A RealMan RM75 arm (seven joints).
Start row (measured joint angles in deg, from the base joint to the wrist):
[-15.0 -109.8 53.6 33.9 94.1 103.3 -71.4]
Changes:
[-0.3 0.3 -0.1 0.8 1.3 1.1 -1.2]
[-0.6 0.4 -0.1 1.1 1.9 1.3 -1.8]
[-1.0 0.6 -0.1 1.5 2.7 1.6 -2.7]
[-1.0 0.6 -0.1 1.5 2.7 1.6 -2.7]
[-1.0 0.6 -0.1 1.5 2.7 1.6 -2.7]
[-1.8 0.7 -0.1 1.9 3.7 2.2 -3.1]
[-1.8 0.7 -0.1 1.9 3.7 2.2 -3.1]
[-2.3 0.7 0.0 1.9 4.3 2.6 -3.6]
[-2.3 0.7 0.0 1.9 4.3 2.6 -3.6]
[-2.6 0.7 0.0 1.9 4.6 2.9 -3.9]
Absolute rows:
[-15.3 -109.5 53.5 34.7 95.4 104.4 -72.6]
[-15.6 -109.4 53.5 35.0 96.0 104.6 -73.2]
[-16.0 -109.2 53.5 35.4 96.8 104.9 -74.1]
[-16.0 -109.2 53.5 35.4 96.8 104.9 -74.1]
[-16.0 -109.2 53.5 35.4 96.8 104.9 -74.1]
[-16.8 -109.1 53.5 35.8 97.8 105.5 -74.5]
[-16.8 -109.1 53.5 35.8 97.8 105.5 -74.5]
[-17.3 -109.1 53.6 35.8 98.4 105.9 -75.0]
[-17.3 -109.1 53.6 35.8 98.4 105.9 -75.0]
[-17.6 -109.1 53.6 35.8 98.7 106.2 -75.3]

